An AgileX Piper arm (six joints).
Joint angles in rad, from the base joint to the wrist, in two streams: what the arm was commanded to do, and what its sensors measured. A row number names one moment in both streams.
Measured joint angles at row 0:
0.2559 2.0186 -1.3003 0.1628 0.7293 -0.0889
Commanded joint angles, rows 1 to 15:
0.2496 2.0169 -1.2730 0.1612 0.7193 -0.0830
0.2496 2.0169 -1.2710 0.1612 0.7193 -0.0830
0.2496 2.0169 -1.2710 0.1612 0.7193 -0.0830
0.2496 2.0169 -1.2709 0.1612 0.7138 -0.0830
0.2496 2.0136 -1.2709 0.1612 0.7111 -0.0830
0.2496 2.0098 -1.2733 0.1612 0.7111 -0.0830
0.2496 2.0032 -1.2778 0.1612 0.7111 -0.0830
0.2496 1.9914 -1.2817 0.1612 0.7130 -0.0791
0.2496 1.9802 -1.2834 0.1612 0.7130 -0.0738
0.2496 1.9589 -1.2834 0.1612 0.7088 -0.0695
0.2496 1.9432 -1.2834 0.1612 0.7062 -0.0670
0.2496 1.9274 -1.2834 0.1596 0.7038 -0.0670
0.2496 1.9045 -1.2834 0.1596 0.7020 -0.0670
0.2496 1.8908 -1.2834 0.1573 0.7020 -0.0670
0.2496 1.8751 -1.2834 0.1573 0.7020 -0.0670
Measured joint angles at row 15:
0.2559 1.9435 -1.2816 0.1662 0.7112 -0.0729
